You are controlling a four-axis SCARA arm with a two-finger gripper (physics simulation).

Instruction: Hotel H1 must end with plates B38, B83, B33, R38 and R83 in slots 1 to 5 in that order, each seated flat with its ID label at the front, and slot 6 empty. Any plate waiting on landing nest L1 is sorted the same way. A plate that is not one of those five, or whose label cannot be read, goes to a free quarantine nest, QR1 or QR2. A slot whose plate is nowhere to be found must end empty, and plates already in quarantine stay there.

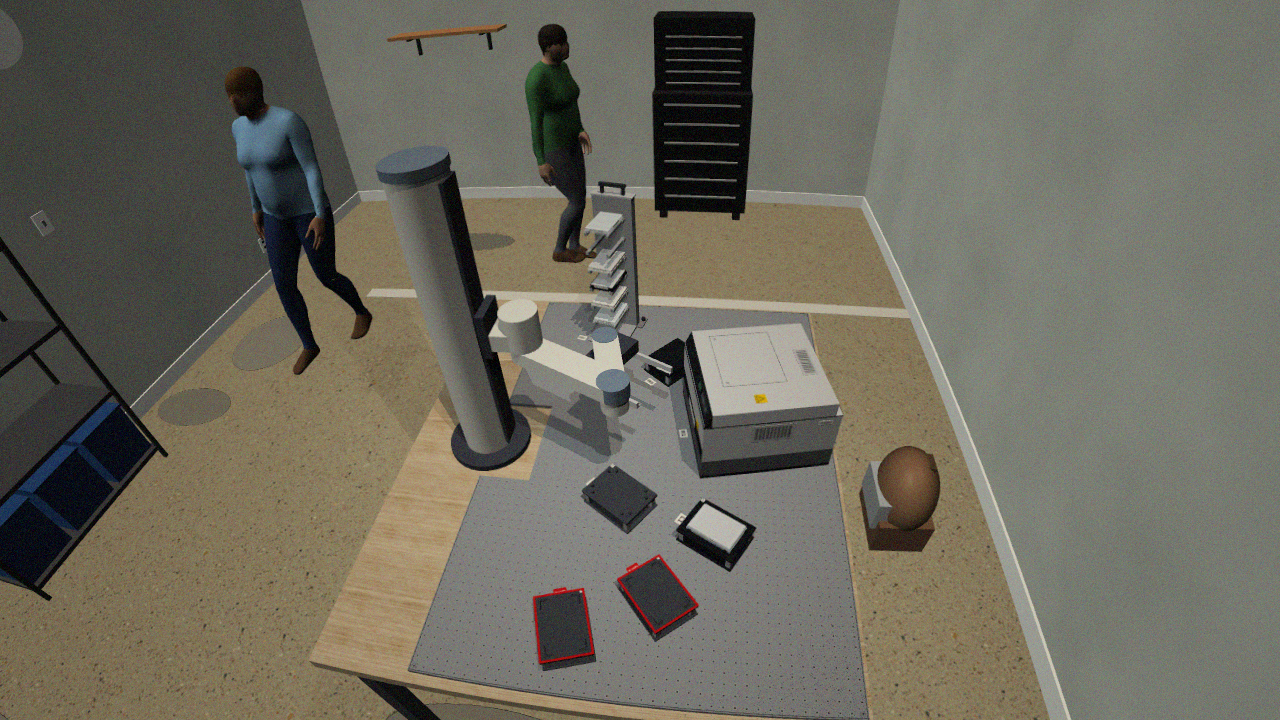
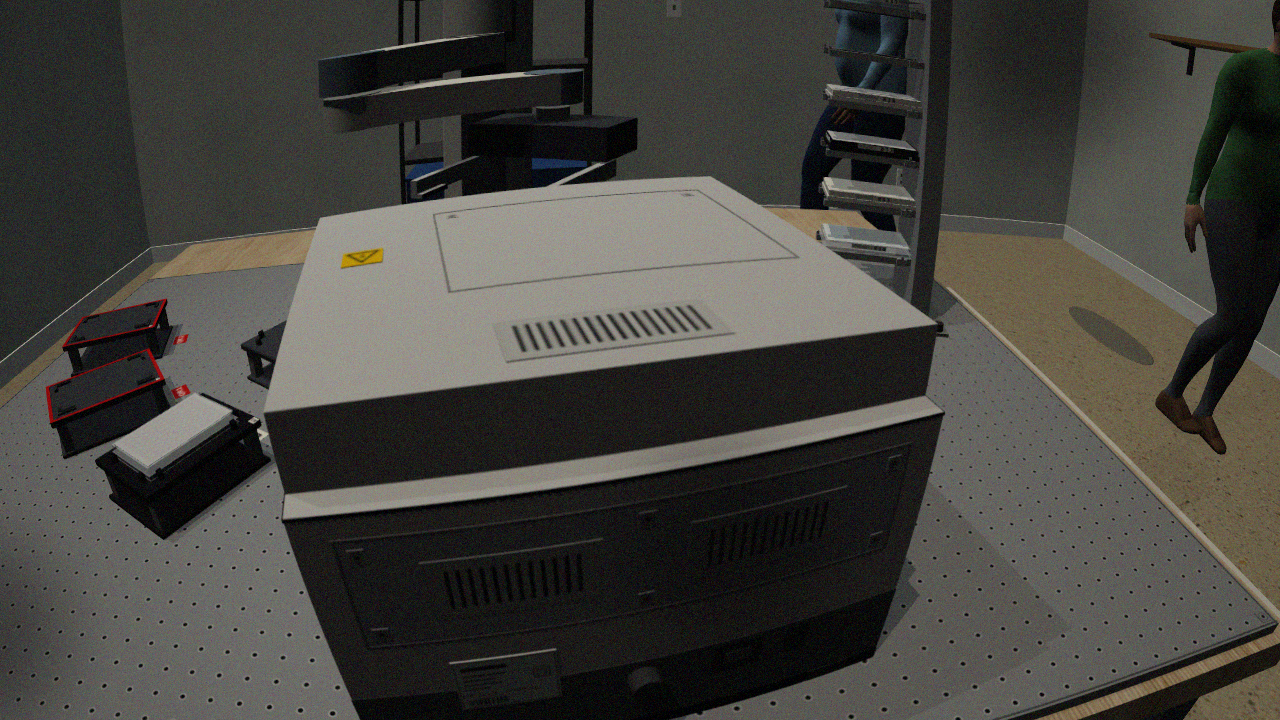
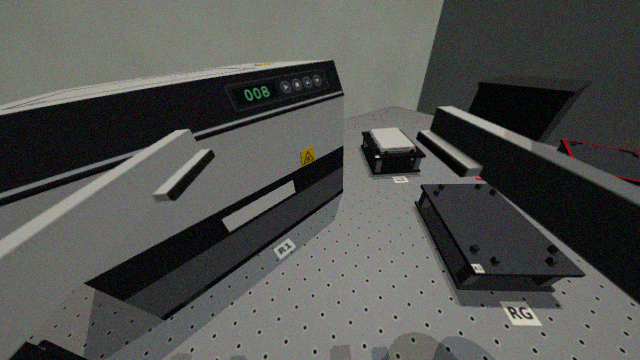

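My gripper is open and empty, in front of the grey instrument. Hotel H1 stands at the back. Plates show on its four lower levels, the third from the bottom being dark; the fifth level looks empty and a pale plate appears on the top one. Their labels are unreadable. A white plate lies on a black landing nest. Two red-rimmed nests, matching quarantine, bear no plate.
The instrument, tagged R1, stands beside the gripper. The dark RG nest bears no plate. A black nest stands between hotel and instrument. The arm's column stands at the left. Two people stand beyond the table.
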